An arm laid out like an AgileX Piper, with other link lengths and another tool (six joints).
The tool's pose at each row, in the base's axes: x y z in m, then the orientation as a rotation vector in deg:
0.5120 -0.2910 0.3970 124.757 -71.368 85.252
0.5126 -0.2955 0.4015 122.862 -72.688 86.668
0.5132 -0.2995 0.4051 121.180 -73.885 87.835
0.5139 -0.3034 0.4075 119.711 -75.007 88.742
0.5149 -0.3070 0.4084 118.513 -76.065 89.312
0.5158 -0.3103 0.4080 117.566 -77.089 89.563
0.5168 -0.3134 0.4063 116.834 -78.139 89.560
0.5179 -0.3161 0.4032 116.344 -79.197 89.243
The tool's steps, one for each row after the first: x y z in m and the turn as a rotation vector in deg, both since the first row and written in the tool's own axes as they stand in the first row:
0.0062 0.0011 0.0010 -0.265 1.312 1.274
0.0114 0.0022 0.0021 -0.535 2.431 2.413
0.0155 0.0034 0.0038 -0.828 3.345 3.439
0.0183 0.0047 0.0062 -1.171 3.998 4.334
0.0198 0.0061 0.0089 -1.571 4.402 5.118
0.0200 0.0077 0.0122 -2.012 4.585 5.851
0.0189 0.0094 0.0160 -2.517 4.519 6.500

